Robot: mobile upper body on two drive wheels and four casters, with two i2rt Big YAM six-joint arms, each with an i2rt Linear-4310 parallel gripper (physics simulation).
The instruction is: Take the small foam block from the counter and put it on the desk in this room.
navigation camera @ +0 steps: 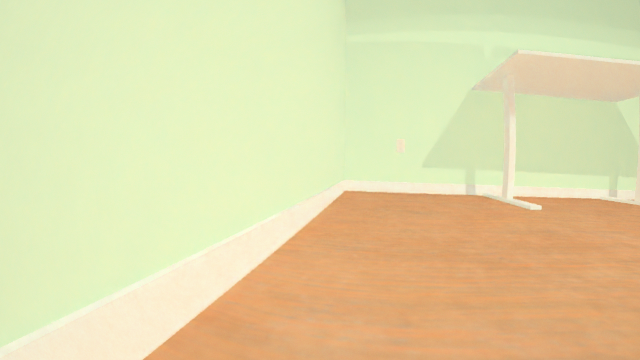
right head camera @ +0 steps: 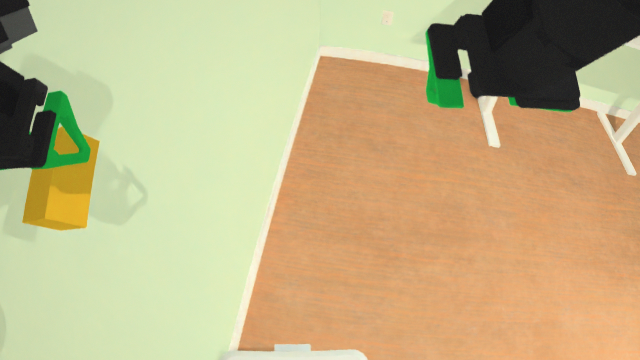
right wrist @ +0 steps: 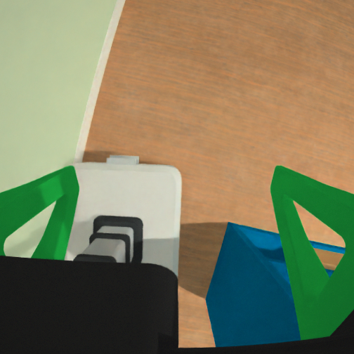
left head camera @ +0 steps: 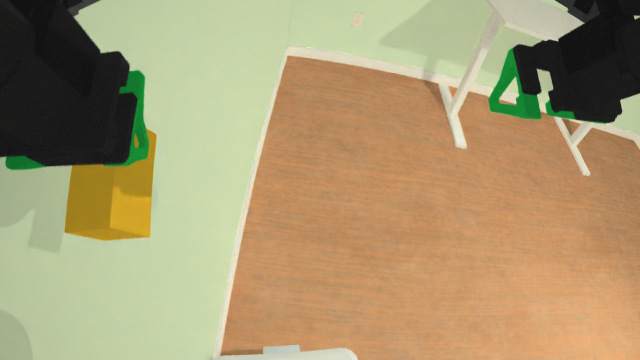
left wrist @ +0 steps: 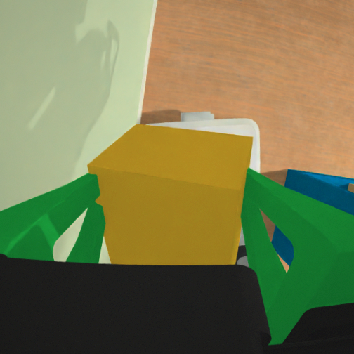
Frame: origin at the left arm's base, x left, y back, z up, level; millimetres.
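Where they show: left gripper, fingertip midpoint: (right head camera: 67,157) (left head camera: 114,152); right gripper, fingertip midpoint: (right head camera: 471,97) (left head camera: 520,107).
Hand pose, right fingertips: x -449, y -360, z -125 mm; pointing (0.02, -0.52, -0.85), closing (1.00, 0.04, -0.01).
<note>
After its pixels a point has its place.
The yellow foam block (left head camera: 131,210) {x -59, y -258, z -156 mm} (right head camera: 69,200) {x -59, y -263, z -155 mm} (left wrist: 172,215) is a box shape held between the green fingers of my left gripper (left wrist: 173,177), which is shut on it. It hangs in the air beside the wall at the left of both head views. My right gripper (right wrist: 174,176) is open and empty, at the upper right of the head views. The white desk (left head camera: 540,17) {x -1804, y -1731, z -460 mm} (navigation camera: 570,75) {x -1973, y -1633, z -485 mm} stands at the far wall, at the right in the left head view and the navigation view. Its top surface is largely out of view. The counter does not show.
A green wall (left head camera: 200,150) {x -34, y -675, z -541 mm} (navigation camera: 150,125) {x -16, y -591, z -1139 mm} with a white baseboard (navigation camera: 175,280) {x -33, y -605, z -1337 mm} runs along the left. The desk's leg (navigation camera: 509,140) {x -1549, y -1814, z -968 mm} and foot (left head camera: 454,117) stand on the wood floor (left head camera: 400,225) {x -894, y -948, z -1409 mm}. The robot's white base (right wrist: 150,195) and a blue object (right wrist: 250,300) (left wrist: 310,190) show below the wrists.
</note>
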